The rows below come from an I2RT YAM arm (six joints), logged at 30 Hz.
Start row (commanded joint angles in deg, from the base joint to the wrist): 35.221 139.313 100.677 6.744 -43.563 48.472
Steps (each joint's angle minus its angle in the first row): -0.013 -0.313 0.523 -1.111 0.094 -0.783; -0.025 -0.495 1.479 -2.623 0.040 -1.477; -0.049 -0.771 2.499 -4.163 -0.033 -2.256; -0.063 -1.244 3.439 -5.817 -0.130 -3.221; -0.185 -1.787 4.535 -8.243 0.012 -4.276; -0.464 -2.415 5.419 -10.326 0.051 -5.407; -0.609 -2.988 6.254 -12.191 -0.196 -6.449; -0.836 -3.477 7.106 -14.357 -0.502 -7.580; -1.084 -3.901 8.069 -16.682 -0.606 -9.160; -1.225 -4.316 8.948 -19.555 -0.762 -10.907; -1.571 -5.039 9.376 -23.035 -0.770 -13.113; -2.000 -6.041 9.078 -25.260 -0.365 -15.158; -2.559 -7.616 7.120 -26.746 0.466 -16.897; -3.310 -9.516 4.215 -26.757 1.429 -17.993; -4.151 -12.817 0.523 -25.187 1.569 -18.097; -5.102 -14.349 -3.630 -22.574 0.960 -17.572; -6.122 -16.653 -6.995 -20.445 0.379 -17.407; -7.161 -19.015 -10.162 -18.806 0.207 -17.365; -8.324 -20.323 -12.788 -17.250 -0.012 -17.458; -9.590 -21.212 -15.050 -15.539 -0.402 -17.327; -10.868 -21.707 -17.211 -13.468 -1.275 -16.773; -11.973 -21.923 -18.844 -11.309 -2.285 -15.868
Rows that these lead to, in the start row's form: 35.208 139.000 101.200 5.633 -43.469 47.689; 35.196 138.818 102.156 4.121 -43.523 46.995; 35.172 138.542 103.176 2.581 -43.596 46.216; 35.158 138.069 104.116 0.927 -43.693 45.251; 35.036 137.526 105.212 -1.499 -43.551 44.196; 34.757 136.898 106.096 -3.582 -43.512 43.065; 34.612 136.325 106.931 -5.447 -43.759 42.023; 34.385 135.836 107.783 -7.613 -44.065 40.892; 34.137 135.412 108.746 -9.938 -44.169 39.312; 33.996 134.997 109.625 -12.811 -44.325 37.565; 33.650 134.274 110.053 -16.291 -44.333 35.359; 33.221 133.272 109.755 -18.516 -43.928 33.314; 32.662 131.697 107.797 -20.002 -43.097 31.575; 31.911 129.797 104.892 -20.013 -42.134 30.479; 31.070 126.496 101.200 -18.443 -41.994 30.375; 30.119 124.964 97.047 -15.830 -42.603 30.900; 29.099 122.660 93.682 -13.701 -43.184 31.065; 28.060 120.298 90.515 -12.062 -43.356 31.107; 26.897 118.990 87.889 -10.506 -43.575 31.014; 25.631 118.101 85.627 -8.795 -43.965 31.145; 24.353 117.606 83.466 -6.724 -44.838 31.699; 23.248 117.390 81.833 -4.565 -45.848 32.604
